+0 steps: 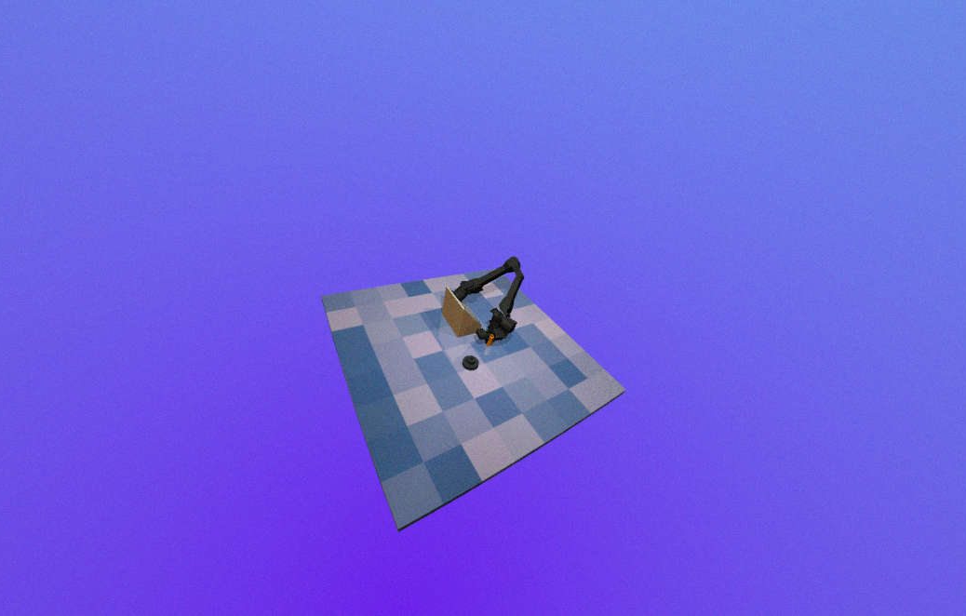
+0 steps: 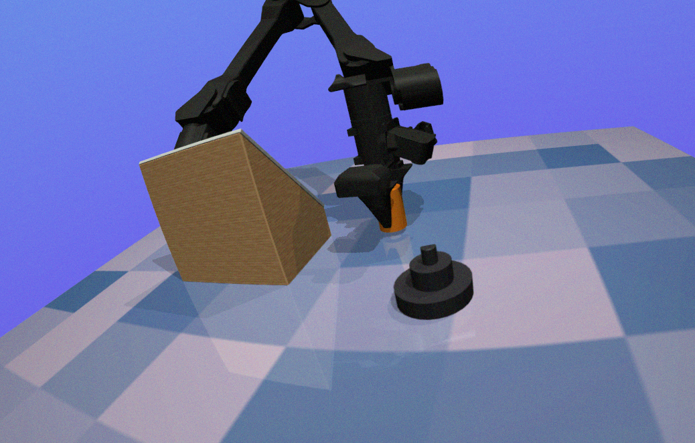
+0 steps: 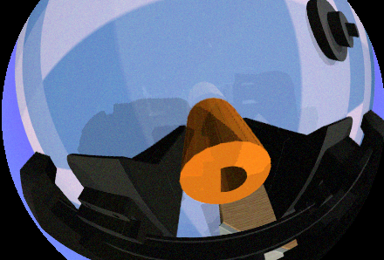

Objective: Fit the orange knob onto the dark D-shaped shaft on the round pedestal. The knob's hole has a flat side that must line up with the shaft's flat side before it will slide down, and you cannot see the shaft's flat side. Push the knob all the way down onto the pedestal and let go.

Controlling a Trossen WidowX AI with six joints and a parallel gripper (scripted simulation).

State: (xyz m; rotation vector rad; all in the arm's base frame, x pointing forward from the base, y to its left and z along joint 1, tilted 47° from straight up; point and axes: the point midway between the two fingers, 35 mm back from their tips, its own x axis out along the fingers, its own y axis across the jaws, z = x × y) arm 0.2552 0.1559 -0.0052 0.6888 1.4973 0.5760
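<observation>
Now: gripper tip 17 cm to the left of the dark round pedestal, 9 cm short of it and 1 cm below it. From my gripper tip the other things lie so: orange knob: 2 cm above.
</observation>
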